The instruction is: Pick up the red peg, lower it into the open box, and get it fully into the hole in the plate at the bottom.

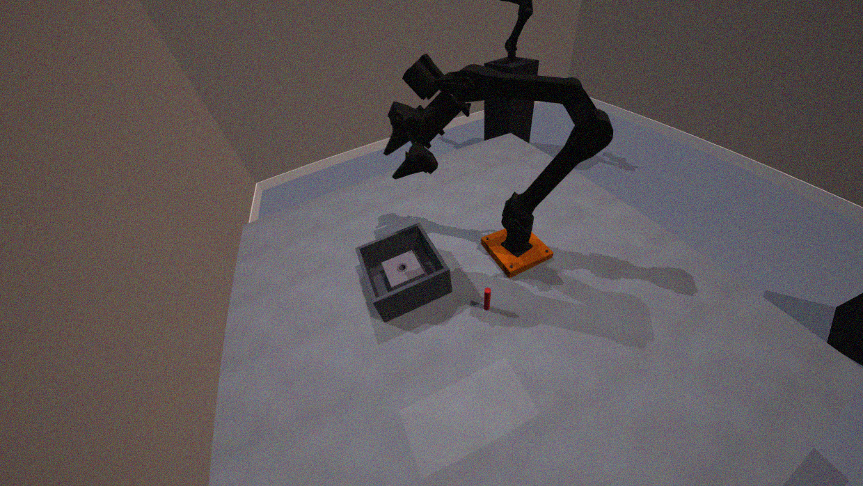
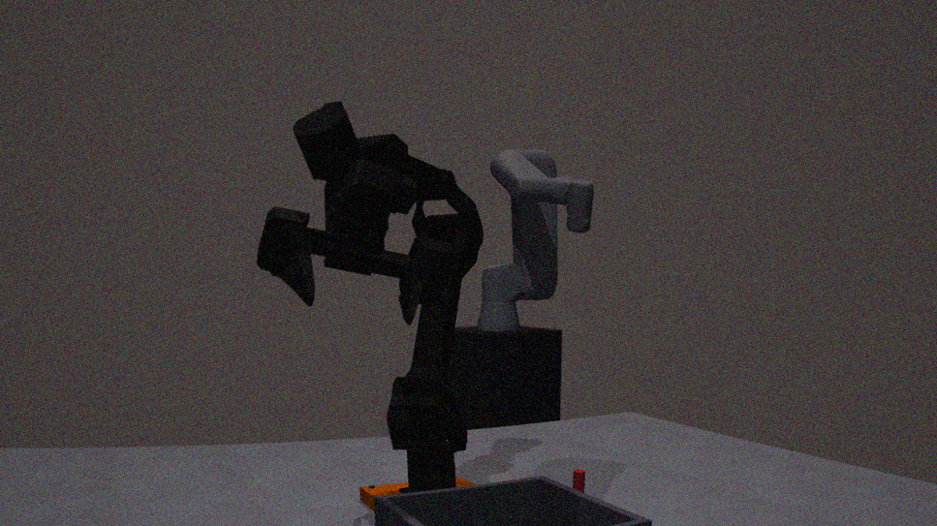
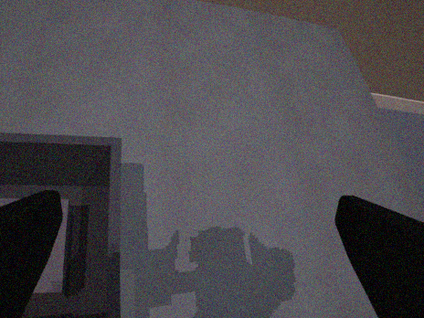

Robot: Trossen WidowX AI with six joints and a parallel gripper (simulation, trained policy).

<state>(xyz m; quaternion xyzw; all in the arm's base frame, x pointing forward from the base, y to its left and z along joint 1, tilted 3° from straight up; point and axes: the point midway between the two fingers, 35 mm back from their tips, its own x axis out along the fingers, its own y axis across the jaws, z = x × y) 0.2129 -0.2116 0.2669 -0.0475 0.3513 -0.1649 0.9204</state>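
The red peg is 4 cm behind my gripper tip, 30 cm to the left of it and 24 cm below it. From my gripper tip the other things lie so: dark grey box: 8 cm ahead, 10 cm to the left, 25 cm below.
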